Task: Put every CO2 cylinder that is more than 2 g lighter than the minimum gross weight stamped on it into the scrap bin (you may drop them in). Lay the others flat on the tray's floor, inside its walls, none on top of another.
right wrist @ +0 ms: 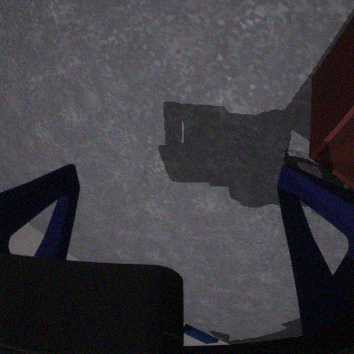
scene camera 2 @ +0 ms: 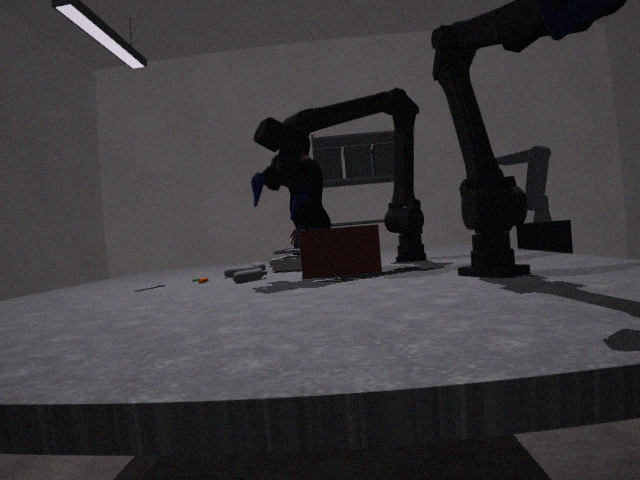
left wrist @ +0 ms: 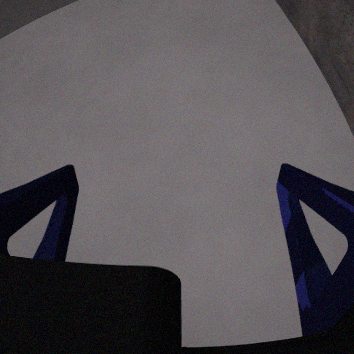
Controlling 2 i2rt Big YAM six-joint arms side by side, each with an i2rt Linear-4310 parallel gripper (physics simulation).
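Pixels of known places: left gripper, between the fingertips: [left wrist: 176, 175]; right gripper, between the fingertips: [right wrist: 178, 175] [scene camera 2: 273, 213]; left arm's base, origin of its link: [scene camera 2: 493, 274]; right arm's base, origin of its link: [scene camera 2: 411, 259].
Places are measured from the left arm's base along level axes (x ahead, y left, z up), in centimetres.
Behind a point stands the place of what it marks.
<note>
Two grey CO2 cylinders [scene camera 2: 249, 274] {x 35.3, y -48.3, z 1.8 cm} [scene camera 2: 236, 270] {x 34.2, y -65.8, z 2.0 cm} lie near each other, left of the red scrap bin [scene camera 2: 341, 251] {x 15.4, y -33.9, z 6.0 cm} [right wrist: 332, 90] {x 23.6, y -40.5, z 7.7 cm}; a further rounded end shows behind them. Stamps and readings are not legible. A pale low object [scene camera 2: 285, 264] {x 19.0, y -63.8, z 2.3 cm} stands partly behind the bin; I cannot tell whether it is the tray. My right gripper [scene camera 2: 275, 212] {x 30.5, y -39.2, z 16.9 cm} [right wrist: 178, 175] {x 30.5, y -39.2, z 16.9 cm} is open and empty, pointing down above the table near the bin, whose wall shows at the right of the right wrist view. My left gripper [left wrist: 176, 175] {x 33.4, y 36.2, z 35.3 cm} is open and empty, high at the picture's right, its fingertips unclear in the scene view.
An orange and green item [scene camera 2: 203, 280] {x 45.2, y -60.4, z 0.6 cm} and a thin dark rod [scene camera 2: 149, 287] {x 59.8, y -61.4, z 0.4 cm} lie left of the cylinders. A blue item [right wrist: 201, 333] shows at the right wrist view's lower edge. A person [scene camera 2: 312, 180] stands behind the table, partly behind the right arm. A shelf unit [scene camera 2: 354, 138] stands behind.
</note>
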